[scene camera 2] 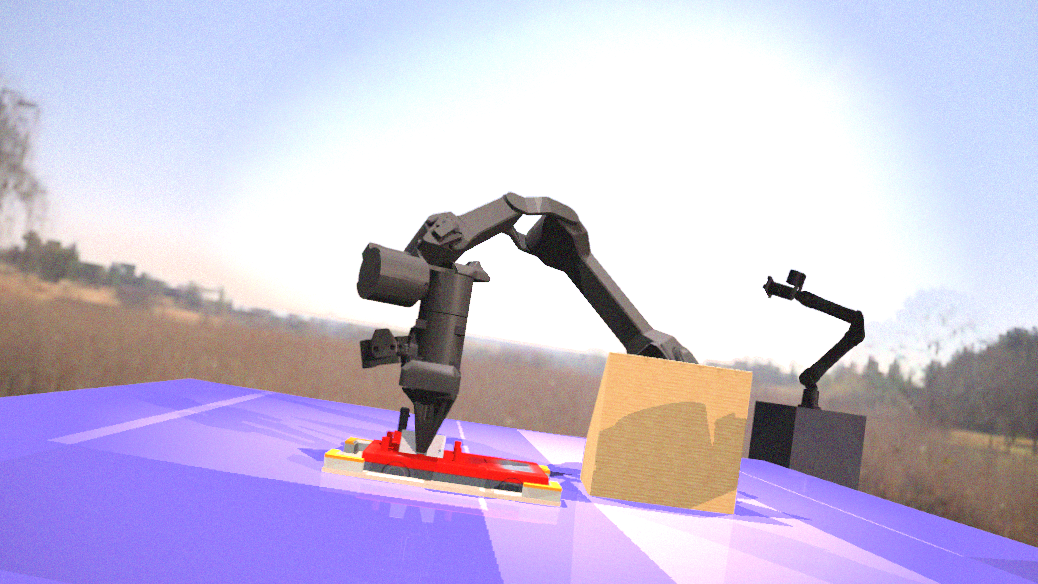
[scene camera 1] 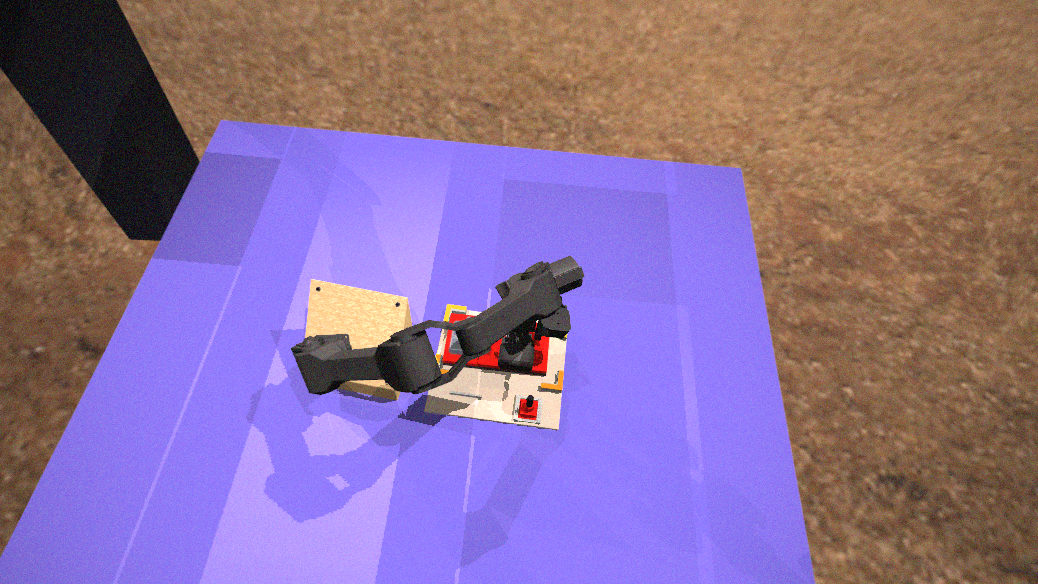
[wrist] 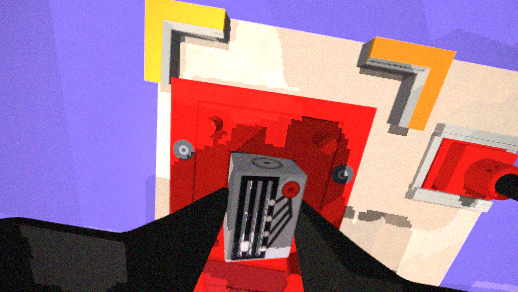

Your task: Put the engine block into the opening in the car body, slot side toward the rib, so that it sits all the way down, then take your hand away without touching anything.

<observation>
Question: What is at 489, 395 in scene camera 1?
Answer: A beige base board.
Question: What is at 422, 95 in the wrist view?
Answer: A beige base board.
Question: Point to a grey engine block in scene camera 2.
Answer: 407, 443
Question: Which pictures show the gripper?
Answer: Scene camera 2, scene camera 1 and the wrist view: all of them.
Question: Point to a grey engine block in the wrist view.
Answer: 265, 193
</observation>
